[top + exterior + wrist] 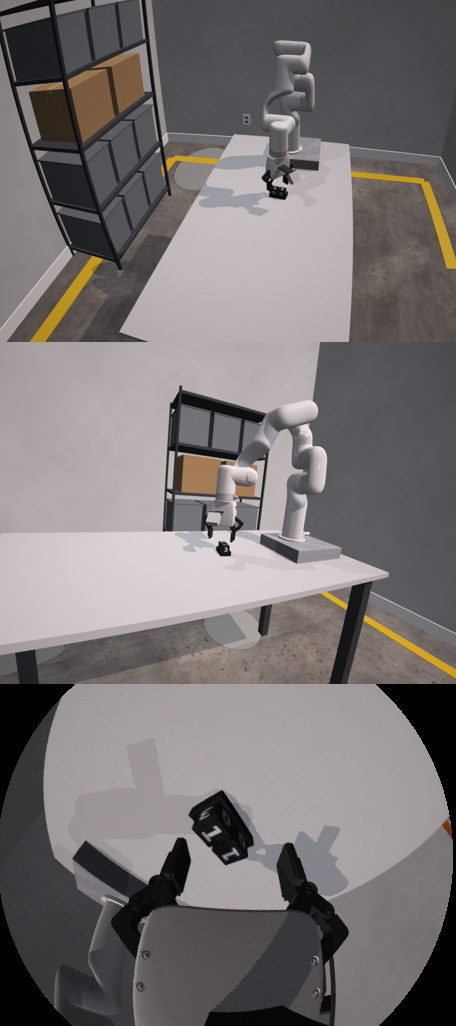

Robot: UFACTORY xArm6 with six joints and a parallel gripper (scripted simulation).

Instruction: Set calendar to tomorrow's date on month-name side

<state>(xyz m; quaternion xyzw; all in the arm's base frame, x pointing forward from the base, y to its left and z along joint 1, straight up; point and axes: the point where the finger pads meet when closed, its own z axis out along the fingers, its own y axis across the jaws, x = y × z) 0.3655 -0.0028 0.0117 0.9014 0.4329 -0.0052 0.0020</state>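
My gripper is now 2 cm past the black cube, 1 cm to the left of it and 4 cm above it.
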